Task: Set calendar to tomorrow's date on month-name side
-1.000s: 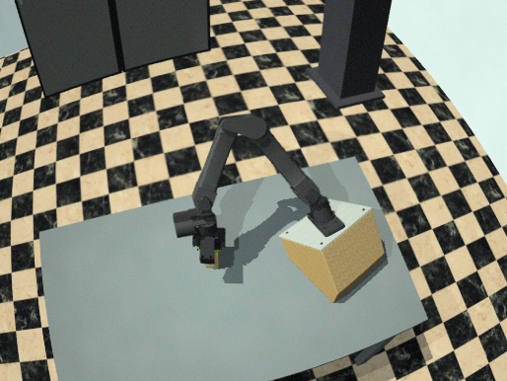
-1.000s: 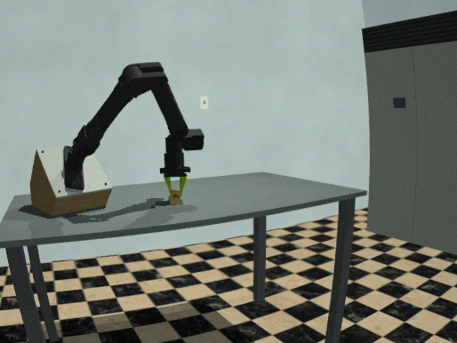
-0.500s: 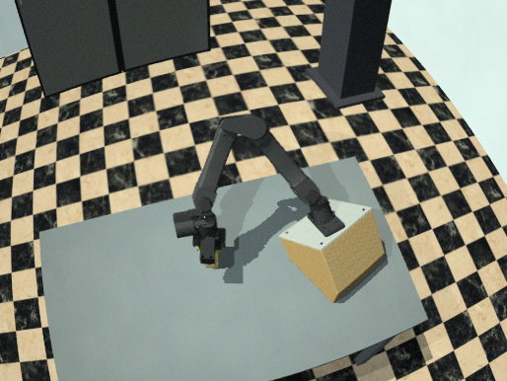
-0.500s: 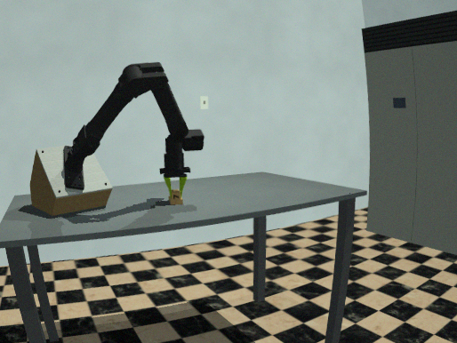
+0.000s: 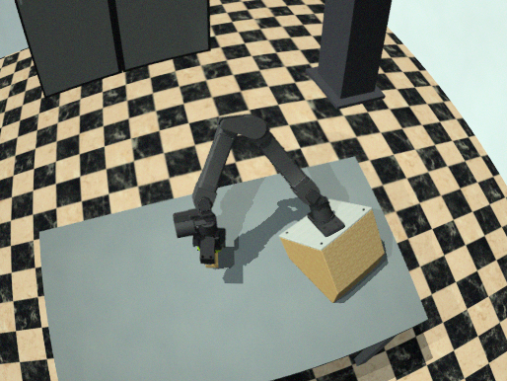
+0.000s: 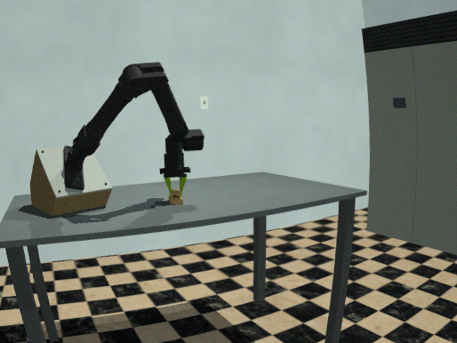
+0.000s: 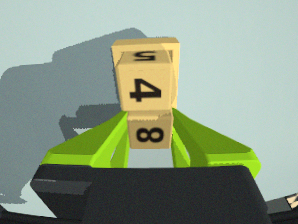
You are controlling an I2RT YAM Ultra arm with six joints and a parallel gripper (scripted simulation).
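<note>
The tan tray is 2 cm below my hand and 1 cm to the left of it.
</note>
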